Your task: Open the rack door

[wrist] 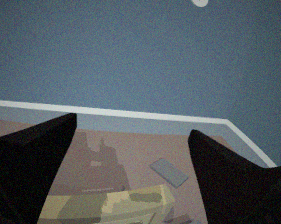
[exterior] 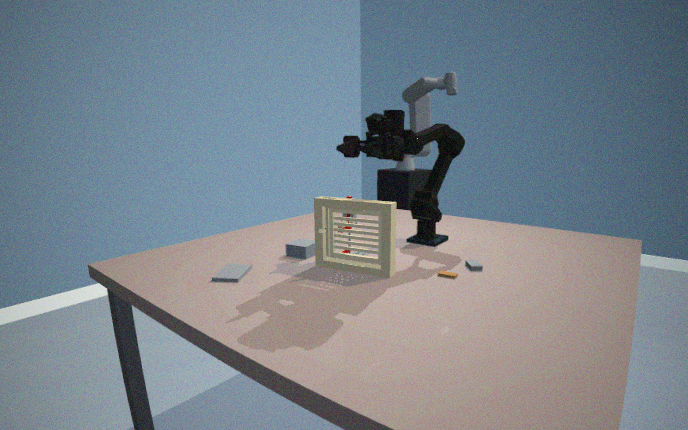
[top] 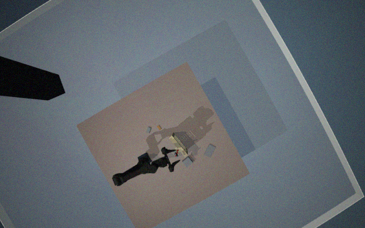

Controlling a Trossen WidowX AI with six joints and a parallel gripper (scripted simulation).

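My gripper tip is now 20 cm above the handle, 5 cm past it and 4 cm to the left of it. The rest, counted from my gripper tip: orange block: 31 cm below, 24 cm to the left, 12 cm behind; flat grey plate: 31 cm below, 26 cm ahead, 16 cm to the right.
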